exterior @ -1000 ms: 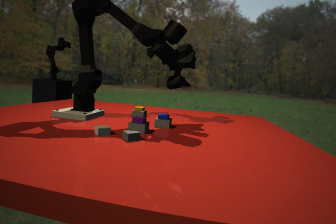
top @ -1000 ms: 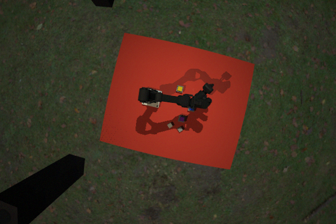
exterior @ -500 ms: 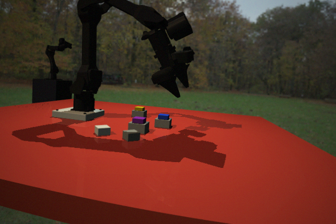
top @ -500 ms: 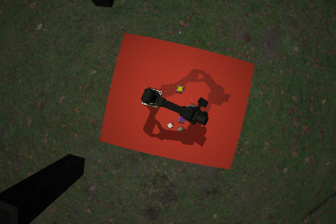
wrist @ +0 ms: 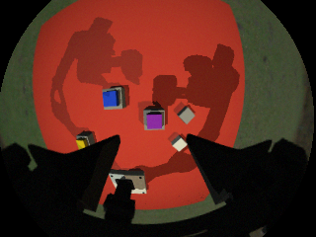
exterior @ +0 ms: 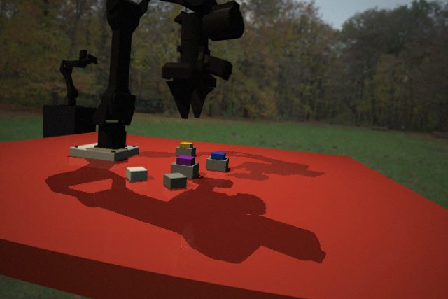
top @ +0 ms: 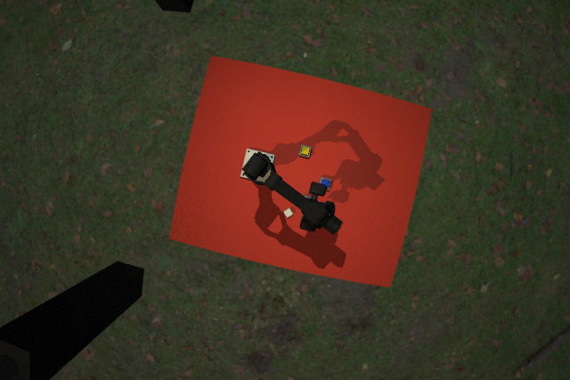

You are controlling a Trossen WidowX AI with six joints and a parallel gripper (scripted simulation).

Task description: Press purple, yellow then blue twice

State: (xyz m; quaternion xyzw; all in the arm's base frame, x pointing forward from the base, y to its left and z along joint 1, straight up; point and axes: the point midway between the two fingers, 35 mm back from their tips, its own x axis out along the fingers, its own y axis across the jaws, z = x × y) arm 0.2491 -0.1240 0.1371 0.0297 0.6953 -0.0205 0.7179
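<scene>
Now: the purple button 10 mm behind my gripper tip and 90 mm below it. The rest, counted from my gripper tip: blue button 50 mm ahead, 90 mm to the left, 90 mm below; then white block 80 mm behind, 70 mm to the right, 110 mm below; then grey block 90 mm to the right, 110 mm below.
</scene>
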